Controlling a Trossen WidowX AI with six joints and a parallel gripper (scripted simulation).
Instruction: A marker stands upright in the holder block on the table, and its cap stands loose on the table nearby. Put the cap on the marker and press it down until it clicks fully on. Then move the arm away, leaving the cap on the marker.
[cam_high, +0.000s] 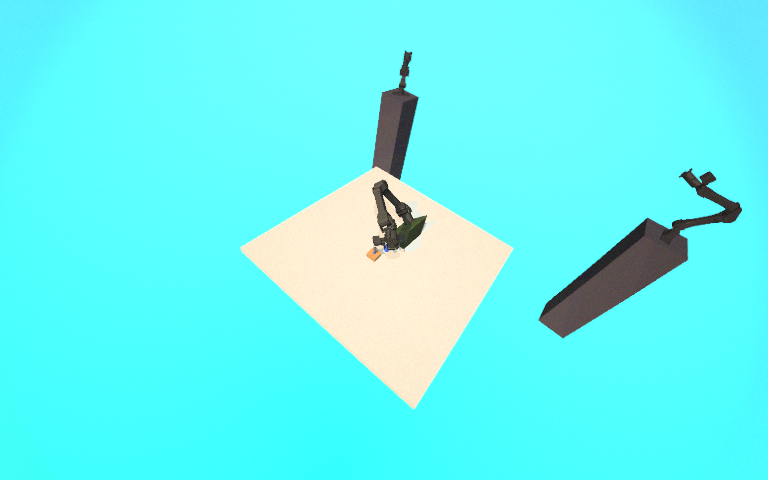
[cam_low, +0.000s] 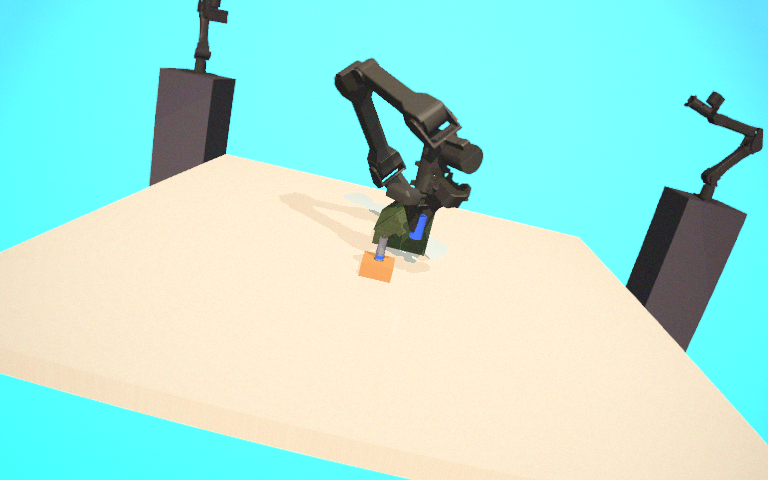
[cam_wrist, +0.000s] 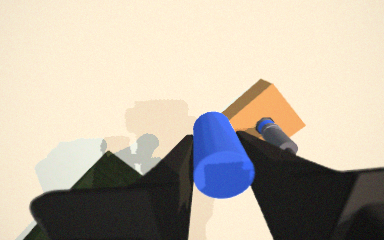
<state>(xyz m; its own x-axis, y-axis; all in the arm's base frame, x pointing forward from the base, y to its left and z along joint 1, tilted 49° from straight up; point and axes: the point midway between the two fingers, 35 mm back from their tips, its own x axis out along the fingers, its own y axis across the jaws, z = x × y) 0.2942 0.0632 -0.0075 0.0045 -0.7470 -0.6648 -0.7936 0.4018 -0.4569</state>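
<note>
My gripper tip is now 3 cm short of the holder block, 6 cm to the left of it and 9 cm above it. From my gripper tip the other things lie so: marker cap 1 cm above.
</note>
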